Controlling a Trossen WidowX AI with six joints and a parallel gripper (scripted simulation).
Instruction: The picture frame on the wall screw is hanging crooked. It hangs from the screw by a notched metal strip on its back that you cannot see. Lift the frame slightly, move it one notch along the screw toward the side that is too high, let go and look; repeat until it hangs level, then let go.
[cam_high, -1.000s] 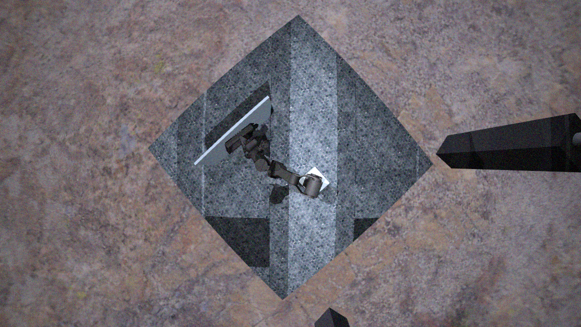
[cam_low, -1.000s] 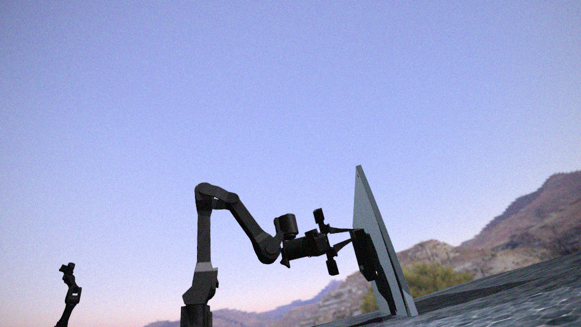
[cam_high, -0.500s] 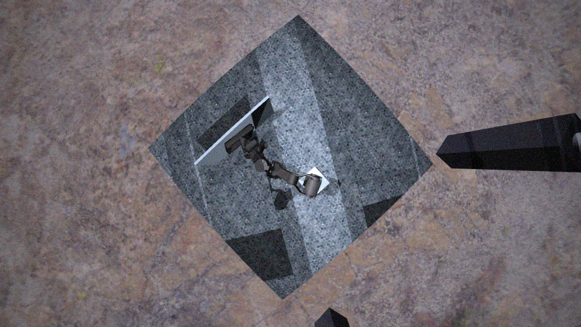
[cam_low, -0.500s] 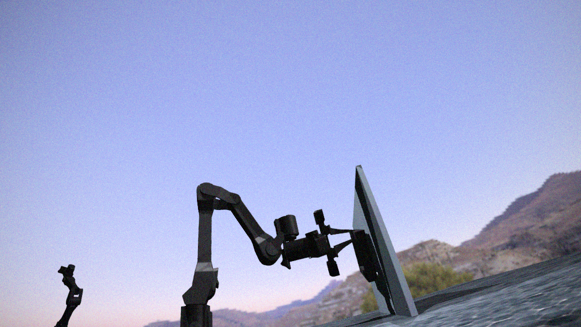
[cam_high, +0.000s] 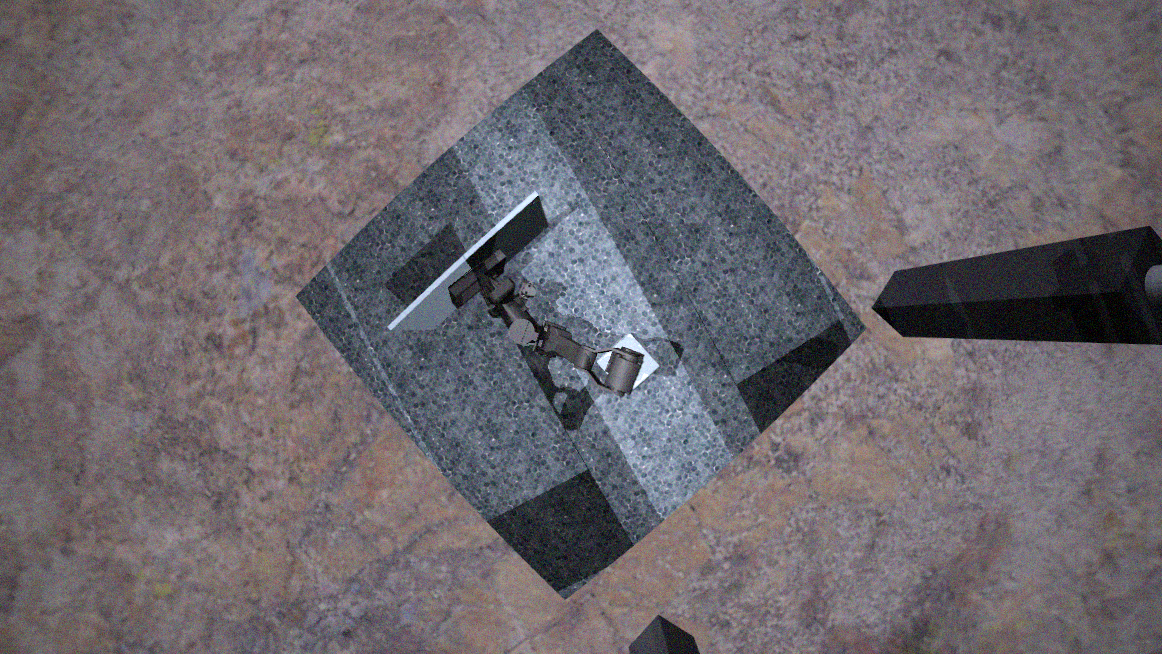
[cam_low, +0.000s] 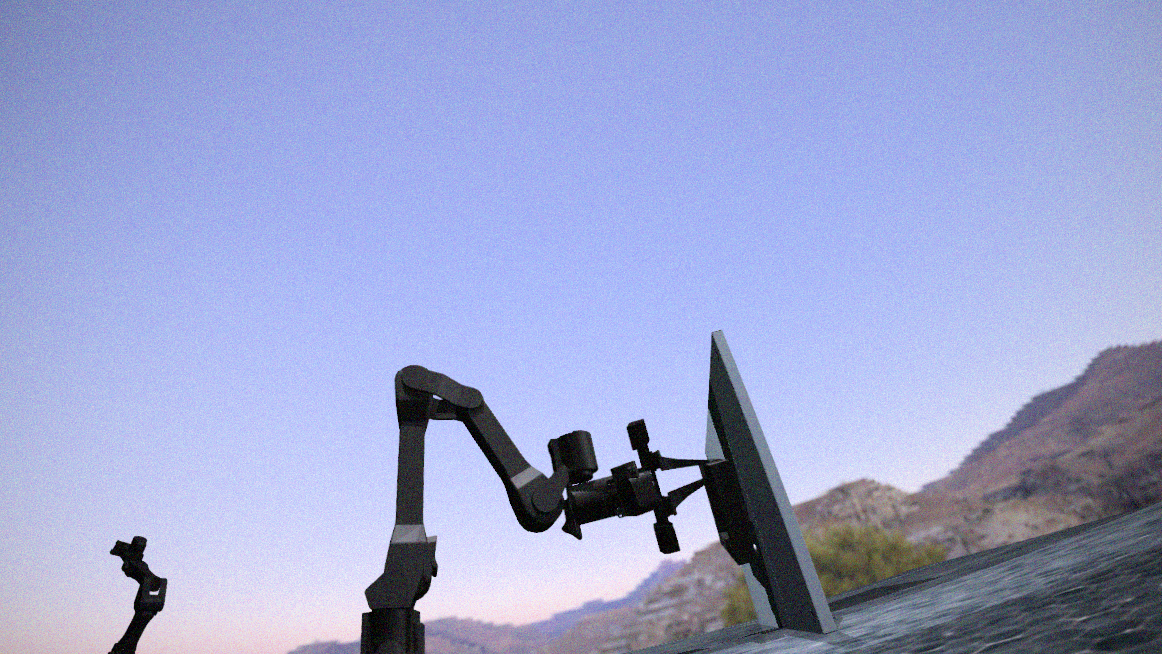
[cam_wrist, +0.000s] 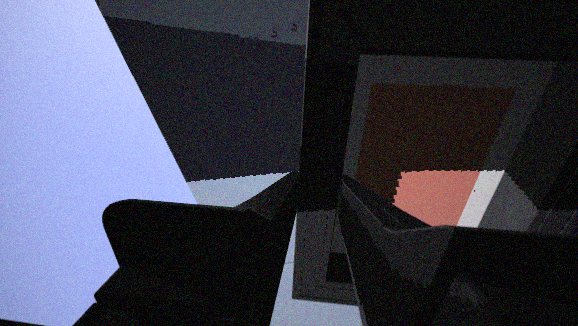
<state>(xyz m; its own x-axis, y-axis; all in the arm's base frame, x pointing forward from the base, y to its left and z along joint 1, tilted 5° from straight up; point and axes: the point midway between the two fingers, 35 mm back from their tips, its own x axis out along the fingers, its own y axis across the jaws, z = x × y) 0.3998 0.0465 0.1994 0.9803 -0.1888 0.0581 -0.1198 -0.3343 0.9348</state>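
Right now my gripper tip is 10 mm short of the picture frame, 10 mm to the right of it and 50 mm above it. From my gripper tip the other things lie so: wall panel (20 mm ahead, 70 mm below).
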